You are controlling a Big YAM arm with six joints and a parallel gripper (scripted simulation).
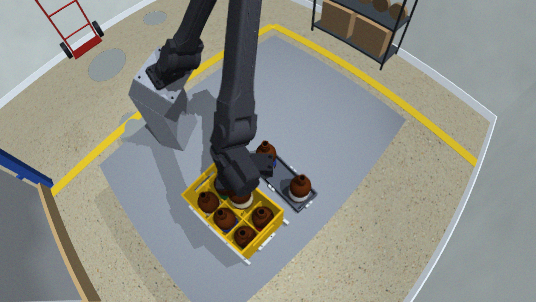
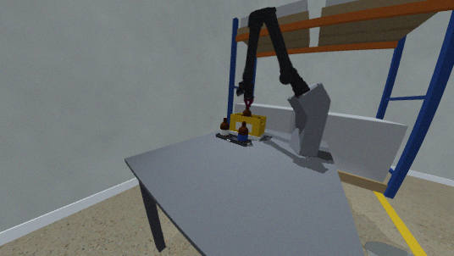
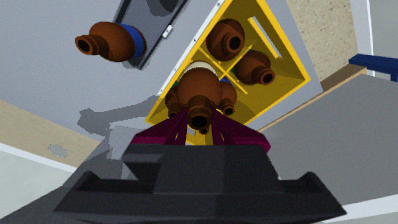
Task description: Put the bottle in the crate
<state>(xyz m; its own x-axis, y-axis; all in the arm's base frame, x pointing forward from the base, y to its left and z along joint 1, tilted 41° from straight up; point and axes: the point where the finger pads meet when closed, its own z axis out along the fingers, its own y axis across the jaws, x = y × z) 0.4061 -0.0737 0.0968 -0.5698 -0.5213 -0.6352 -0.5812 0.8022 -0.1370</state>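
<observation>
Right now my hand is 6 cm above the glass bottle. Round my hand: yellow crate (1 cm ahead, 4 cm to the right, 17 cm below); then dark tray (18 cm to the left, 24 cm below).
</observation>
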